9 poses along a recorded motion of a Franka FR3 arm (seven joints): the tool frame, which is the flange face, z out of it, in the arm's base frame.
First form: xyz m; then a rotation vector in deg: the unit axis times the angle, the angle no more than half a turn.
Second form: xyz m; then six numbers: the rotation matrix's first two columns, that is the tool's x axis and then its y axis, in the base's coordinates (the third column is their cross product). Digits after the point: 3 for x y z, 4 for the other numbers.
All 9 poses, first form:
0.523 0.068 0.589 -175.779 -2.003 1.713
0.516 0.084 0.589 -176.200 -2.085 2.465
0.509 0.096 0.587 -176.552 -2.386 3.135
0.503 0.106 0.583 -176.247 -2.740 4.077
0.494 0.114 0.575 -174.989 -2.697 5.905
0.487 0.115 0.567 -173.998 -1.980 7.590
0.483 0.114 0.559 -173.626 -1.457 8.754
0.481 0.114 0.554 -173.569 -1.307 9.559
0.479 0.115 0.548 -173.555 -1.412 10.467
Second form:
0.523 0.068 0.589 0.9996 0.0235 -0.0186 0.0220 -0.9971 -0.0735
0.516 0.084 0.589 0.9993 0.0246 -0.0272 0.0227 -0.9976 -0.0661
0.509 0.096 0.587 0.9990 0.0280 -0.0347 0.0259 -0.9979 -0.0598
0.503 0.106 0.583 0.9984 0.0325 -0.0452 0.0296 -0.9975 -0.0650
0.494 0.114 0.575 0.9973 0.0336 -0.0660 0.0279 -0.9959 -0.0862
0.487 0.115 0.567 0.9960 0.0271 -0.0857 0.0182 -0.9946 -0.1024
0.483 0.114 0.559 0.9948 0.0221 -0.0994 0.0113 -0.9941 -0.1078
0.481 0.114 0.554 0.9939 0.0209 -0.1087 0.0091 -0.9941 -0.1080
0.479 0.115 0.548 0.9926 0.0226 -0.1190 0.0097 -0.9942 -0.1075

